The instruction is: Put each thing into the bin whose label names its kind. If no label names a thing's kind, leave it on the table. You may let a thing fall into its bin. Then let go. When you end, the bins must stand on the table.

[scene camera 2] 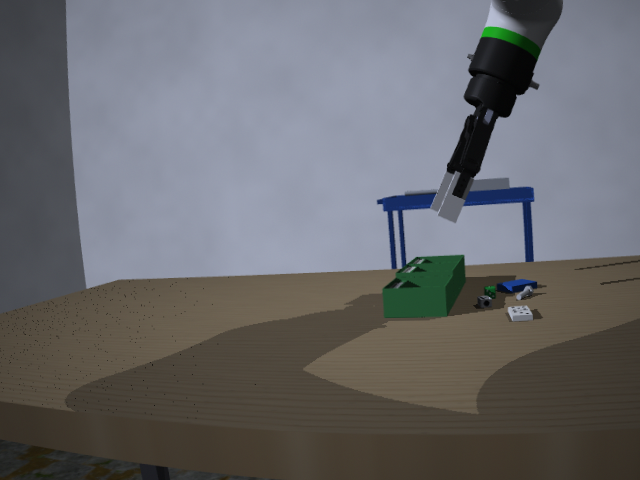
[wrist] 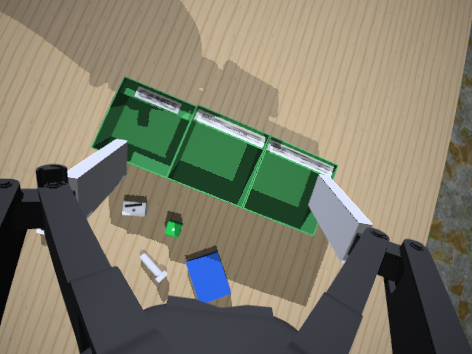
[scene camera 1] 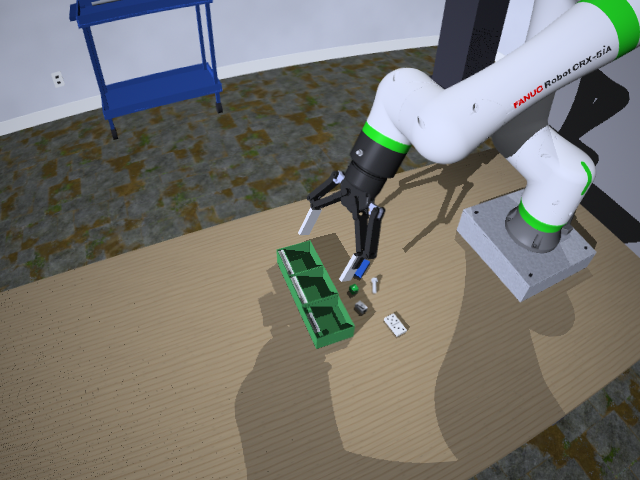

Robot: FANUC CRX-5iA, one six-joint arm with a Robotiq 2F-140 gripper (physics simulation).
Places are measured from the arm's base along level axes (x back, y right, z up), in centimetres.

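Pixels of known places: gripper, fingertip midpoint: (scene camera 2: 441,215) (wrist: 223,175) (scene camera 1: 323,255); arm's base, link origin: (scene camera 1: 531,230).
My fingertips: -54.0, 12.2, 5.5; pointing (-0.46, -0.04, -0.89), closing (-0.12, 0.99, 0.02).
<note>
Ahead of a thing's pixels: the offset from my fingertips to its top centre, as dx, dy, dz.
Three joined green bins @(-2.5, -0.5, -7.6) (scene camera 1: 336,338) (scene camera 2: 415,302) (wrist: 205,191) stand on the table; their white labels are unreadable. Beside them lie a blue block @(+11.0, +2.3, -11.2) (scene camera 1: 363,268) (scene camera 2: 516,285) (wrist: 209,277), a small green die @(+6.5, -3.1, -10.6) (scene camera 1: 353,288) (scene camera 2: 490,292) (wrist: 173,229), a white bolt @(+11.4, -4.3, -10.9) (scene camera 1: 374,285) (scene camera 2: 524,293) (wrist: 152,267), a grey sharpener @(+5.5, -8.0, -11.1) (scene camera 1: 360,307) (scene camera 2: 484,302) (wrist: 134,209) and a white domino @(+9.8, -15.3, -11.5) (scene camera 1: 395,324) (scene camera 2: 520,313). The domino is mostly hidden by a finger in the wrist view. My gripper (scene camera 1: 324,255) (scene camera 2: 443,212) (wrist: 223,175) is open and empty, tilted above the bins. In scene camera 1, one finger partly covers the blue block.
The arm's grey base block (scene camera 1: 488,232) stands on the table to the right in scene camera 1. A blue cart (scene camera 1: 162,90) (scene camera 2: 496,197) stands on the floor beyond the table. The far table edge runs behind the bins in scene camera 1.
</note>
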